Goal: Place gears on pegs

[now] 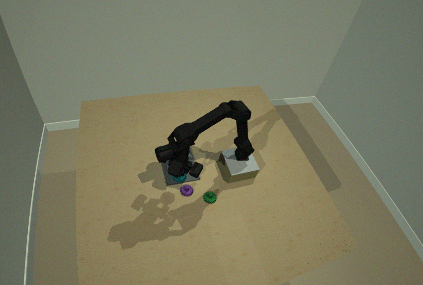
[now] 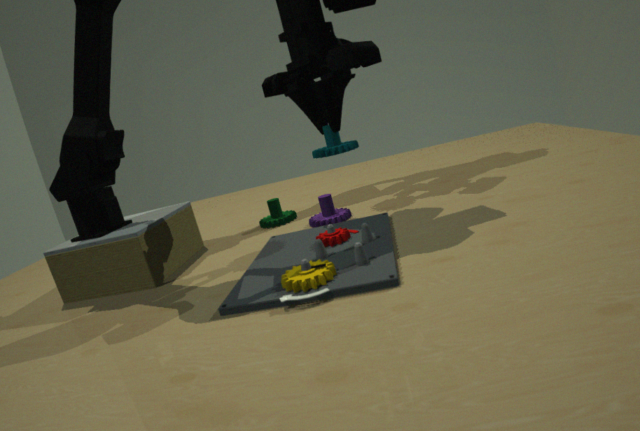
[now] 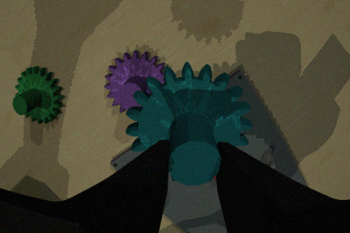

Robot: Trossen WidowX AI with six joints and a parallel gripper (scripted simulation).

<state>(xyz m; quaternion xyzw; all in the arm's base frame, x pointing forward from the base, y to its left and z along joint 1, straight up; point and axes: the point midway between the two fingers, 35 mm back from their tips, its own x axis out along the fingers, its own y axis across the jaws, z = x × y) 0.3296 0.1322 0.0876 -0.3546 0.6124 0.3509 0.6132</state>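
Right now the red gear is 10 cm to the right of my gripper tip and 11 cm below it. From my gripper tip the other things lie so: teal gear (1 cm below); red arrow (1 cm ahead, 7 cm to the right, 12 cm below); purple gear (4 cm behind, 2 cm to the left, 11 cm below).
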